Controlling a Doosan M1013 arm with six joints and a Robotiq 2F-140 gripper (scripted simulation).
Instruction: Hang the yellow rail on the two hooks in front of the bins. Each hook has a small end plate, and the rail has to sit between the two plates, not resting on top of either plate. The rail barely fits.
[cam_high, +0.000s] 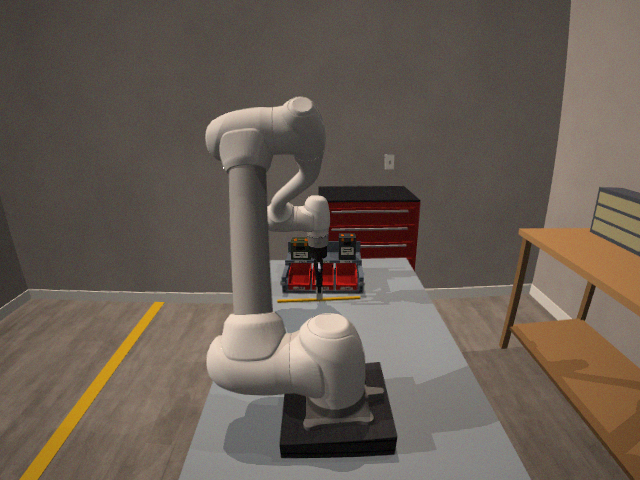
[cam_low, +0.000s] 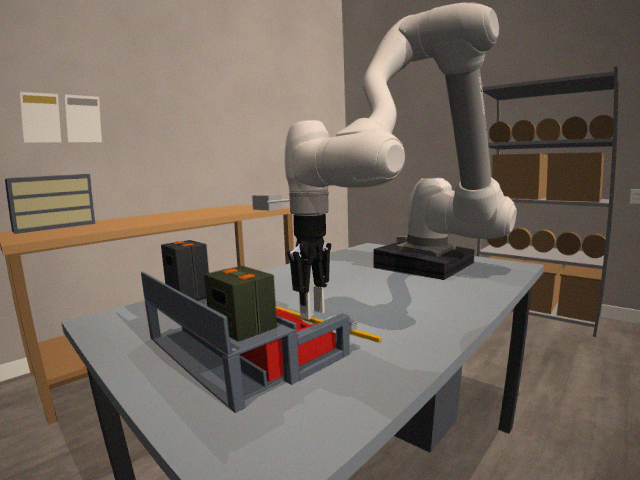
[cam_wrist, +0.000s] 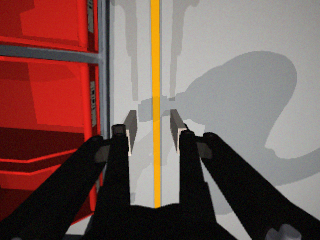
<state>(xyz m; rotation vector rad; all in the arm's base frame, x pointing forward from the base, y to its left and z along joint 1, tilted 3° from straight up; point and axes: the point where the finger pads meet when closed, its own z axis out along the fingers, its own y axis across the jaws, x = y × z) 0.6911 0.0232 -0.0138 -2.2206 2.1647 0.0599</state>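
Now: hand 5 cm above the yellow rail. Also, from my hand: green box (27 cm ahead, 8 cm to the left, 10 cm above); then dark box (24 cm ahead, 15 cm to the right, 11 cm above).
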